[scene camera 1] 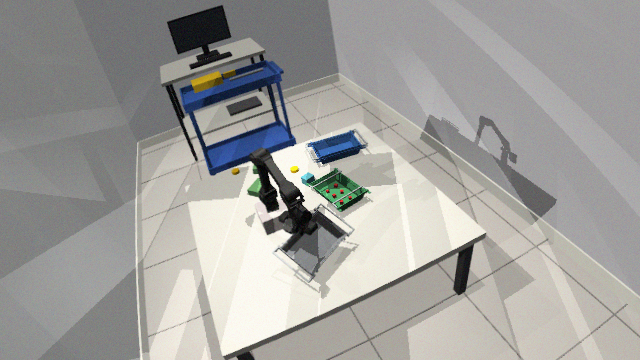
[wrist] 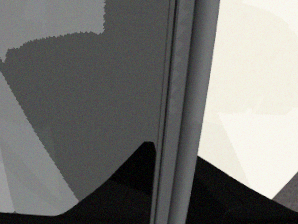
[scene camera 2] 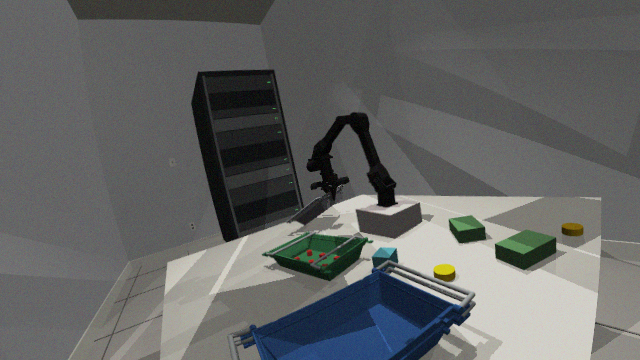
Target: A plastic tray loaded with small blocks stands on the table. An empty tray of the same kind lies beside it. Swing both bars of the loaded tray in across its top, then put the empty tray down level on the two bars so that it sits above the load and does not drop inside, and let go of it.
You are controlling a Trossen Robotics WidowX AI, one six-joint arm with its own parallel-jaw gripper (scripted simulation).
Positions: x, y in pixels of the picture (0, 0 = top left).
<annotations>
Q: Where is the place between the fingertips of the gripper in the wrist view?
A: At 160, 152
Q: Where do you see a grey tray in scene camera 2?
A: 319, 205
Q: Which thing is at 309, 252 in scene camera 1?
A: A grey tray.
</annotations>
